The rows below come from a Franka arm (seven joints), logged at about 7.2 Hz.
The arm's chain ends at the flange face. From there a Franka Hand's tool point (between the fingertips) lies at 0.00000 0.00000 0.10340 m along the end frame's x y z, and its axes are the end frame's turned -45 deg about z.
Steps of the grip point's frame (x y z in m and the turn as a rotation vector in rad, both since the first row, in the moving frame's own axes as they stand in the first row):
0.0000 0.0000 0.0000 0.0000 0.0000 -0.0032
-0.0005 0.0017 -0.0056 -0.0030 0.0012 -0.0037
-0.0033 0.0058 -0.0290 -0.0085 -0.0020 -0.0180
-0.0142 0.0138 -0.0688 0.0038 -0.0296 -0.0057
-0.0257 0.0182 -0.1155 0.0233 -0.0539 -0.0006
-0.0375 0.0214 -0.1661 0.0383 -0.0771 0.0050
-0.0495 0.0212 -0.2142 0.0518 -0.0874 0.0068
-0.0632 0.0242 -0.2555 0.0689 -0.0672 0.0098
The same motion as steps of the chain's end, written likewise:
0.0000 0.0000 0.0000 0.0000 0.0000 -0.0032
0.0005 0.0014 -0.0056 -0.0013 0.0030 -0.0037
0.0013 0.0057 -0.0290 -0.0074 0.0046 -0.0180
0.0022 0.0179 -0.0688 -0.0182 -0.0236 -0.0057
0.0003 0.0288 -0.1153 -0.0216 -0.0546 -0.0006
-0.0030 0.0388 -0.1657 -0.0274 -0.0816 0.0050
-0.0098 0.0474 -0.2137 -0.0252 -0.0984 0.0068
-0.0176 0.0620 -0.2550 0.0012 -0.0962 0.0098

